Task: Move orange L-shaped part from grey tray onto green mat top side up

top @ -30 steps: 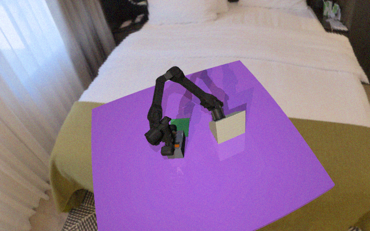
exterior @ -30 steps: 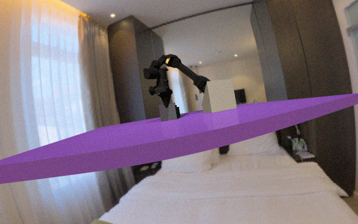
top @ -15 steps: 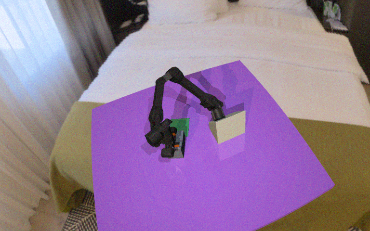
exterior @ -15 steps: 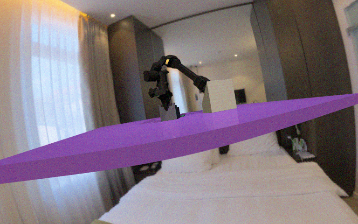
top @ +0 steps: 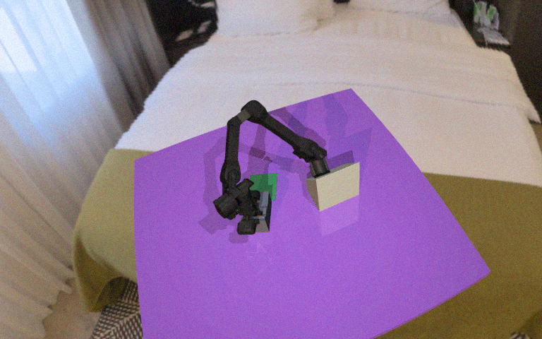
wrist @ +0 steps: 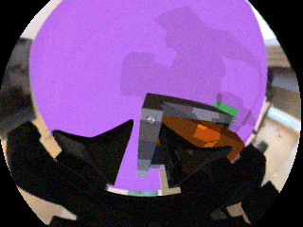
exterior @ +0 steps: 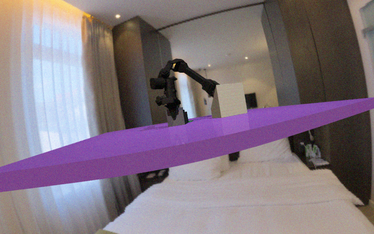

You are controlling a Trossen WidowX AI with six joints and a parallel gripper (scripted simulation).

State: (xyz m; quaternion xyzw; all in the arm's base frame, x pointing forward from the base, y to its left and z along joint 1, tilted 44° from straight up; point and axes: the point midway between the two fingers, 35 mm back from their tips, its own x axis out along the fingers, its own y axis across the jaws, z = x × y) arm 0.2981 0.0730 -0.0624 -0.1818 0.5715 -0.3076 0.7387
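Right now the orange L-shaped part is 20 mm behind my gripper tip, 50 mm to the right of it and 10 mm above it. The rest, counted from my gripper tip: green mat: 60 mm behind, 220 mm to the right, 50 mm below.
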